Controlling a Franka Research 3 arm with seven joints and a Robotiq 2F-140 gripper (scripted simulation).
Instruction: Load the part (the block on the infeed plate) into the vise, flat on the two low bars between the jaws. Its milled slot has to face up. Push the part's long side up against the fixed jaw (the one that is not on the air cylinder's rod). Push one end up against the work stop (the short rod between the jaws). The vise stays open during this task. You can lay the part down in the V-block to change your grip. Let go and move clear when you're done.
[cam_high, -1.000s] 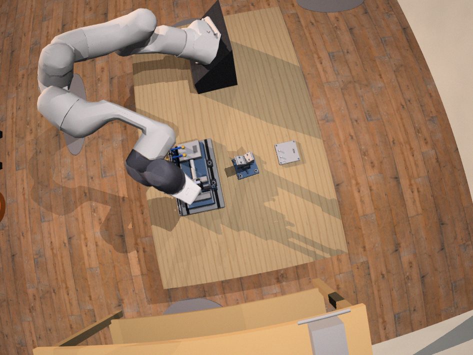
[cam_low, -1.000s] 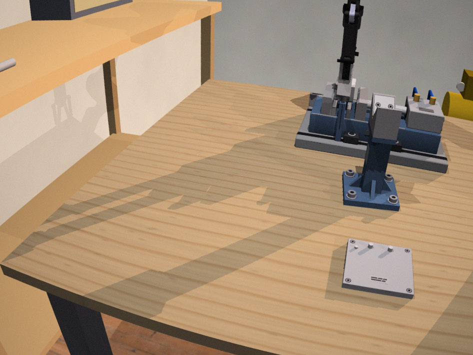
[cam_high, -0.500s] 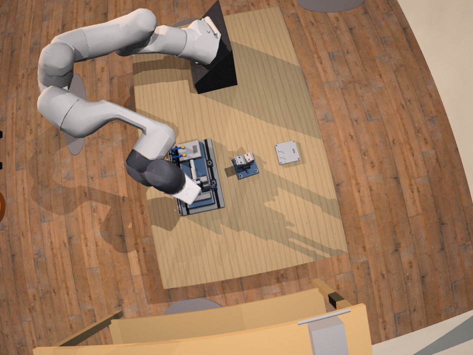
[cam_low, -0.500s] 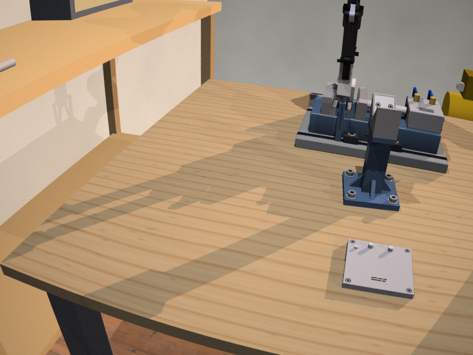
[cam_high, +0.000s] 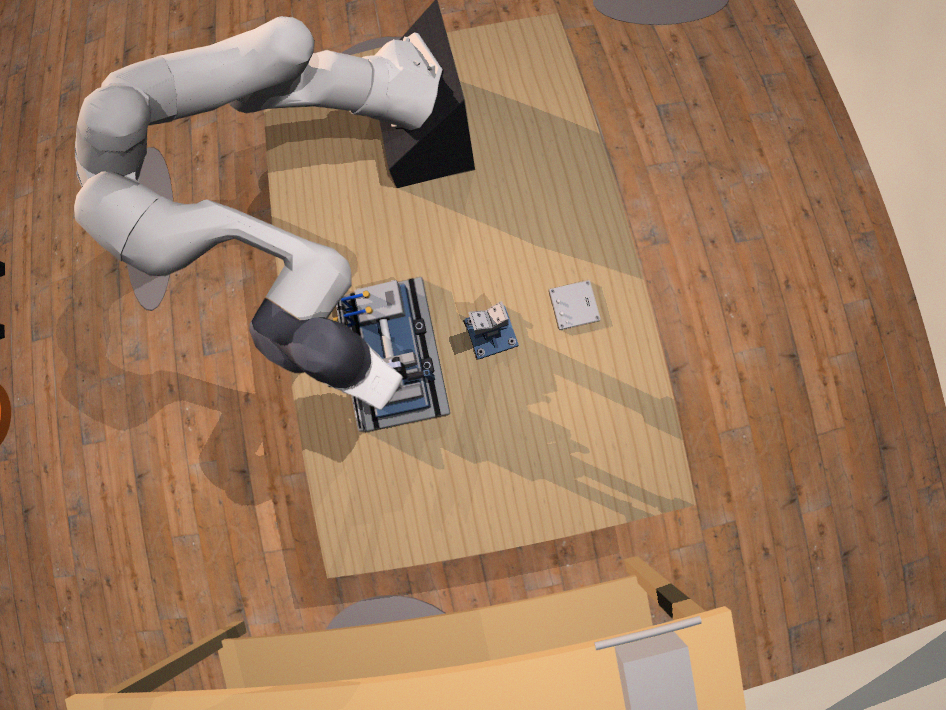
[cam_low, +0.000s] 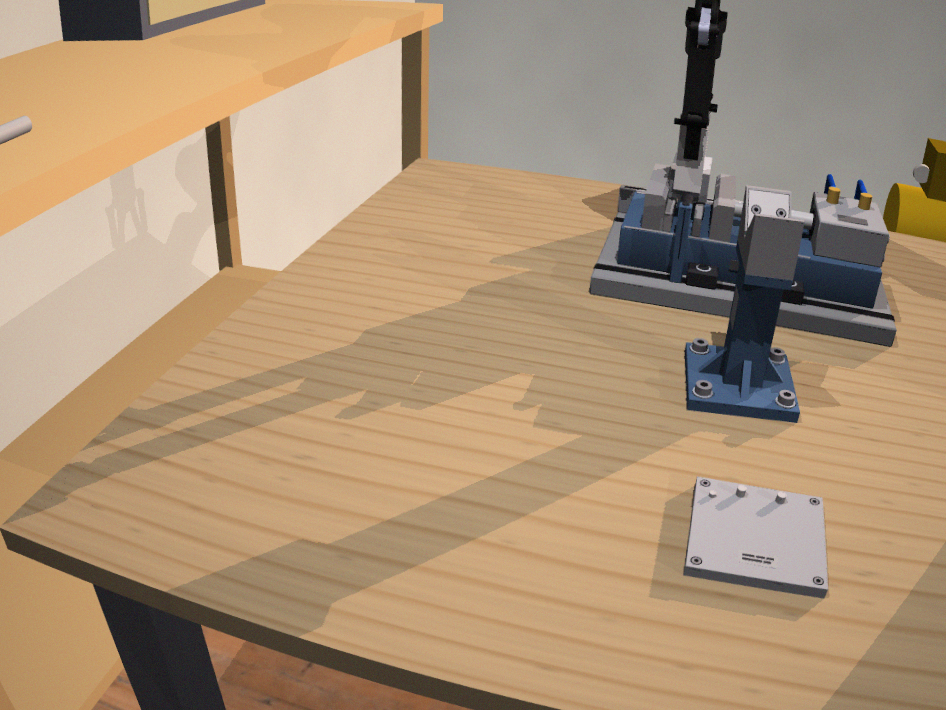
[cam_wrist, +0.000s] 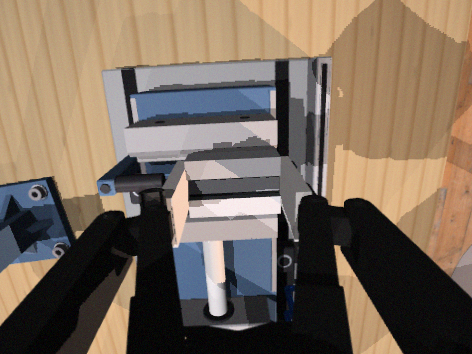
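My hand is 20 mm above the part. Round my hand: work stop: 70 mm to the left, 30 mm below; moving jaw: 50 mm below, 40 mm behind, 20 mm to the left; fixed jaw: 50 mm below, 30 mm ahead, 20 mm to the left.
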